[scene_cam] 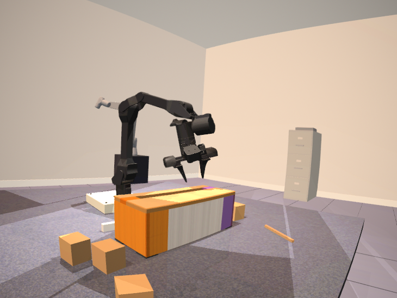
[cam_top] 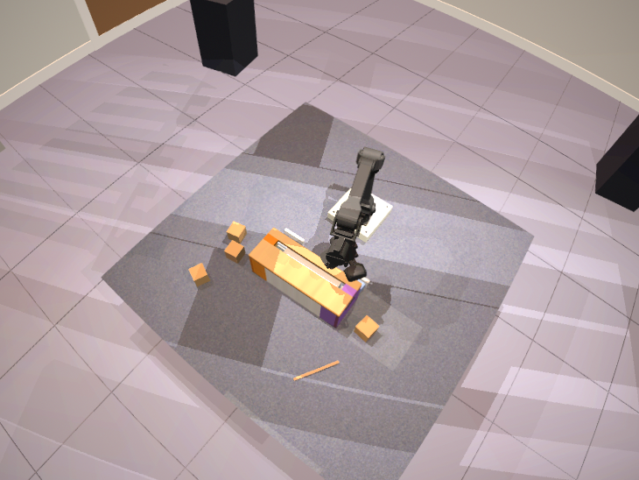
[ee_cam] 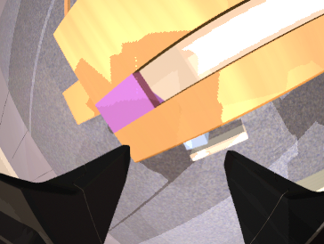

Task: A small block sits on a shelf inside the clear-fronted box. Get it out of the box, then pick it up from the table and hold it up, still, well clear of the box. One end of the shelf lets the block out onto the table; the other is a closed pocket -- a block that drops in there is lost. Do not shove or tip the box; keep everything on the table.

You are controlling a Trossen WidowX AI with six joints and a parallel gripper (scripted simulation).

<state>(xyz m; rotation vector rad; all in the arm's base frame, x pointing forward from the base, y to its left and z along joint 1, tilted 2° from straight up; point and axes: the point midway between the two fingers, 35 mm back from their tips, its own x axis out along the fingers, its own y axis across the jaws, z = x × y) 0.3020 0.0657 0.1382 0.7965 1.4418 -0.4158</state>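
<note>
Right now the pale blue block is 40 mm behind my gripper tip, 40 mm to the left of it and 140 mm below it. Round my gripper tip: box: 10 mm ahead, 140 mm to the right, 90 mm below; thin stick: 310 mm ahead, 40 mm to the left, 150 mm below.
</note>
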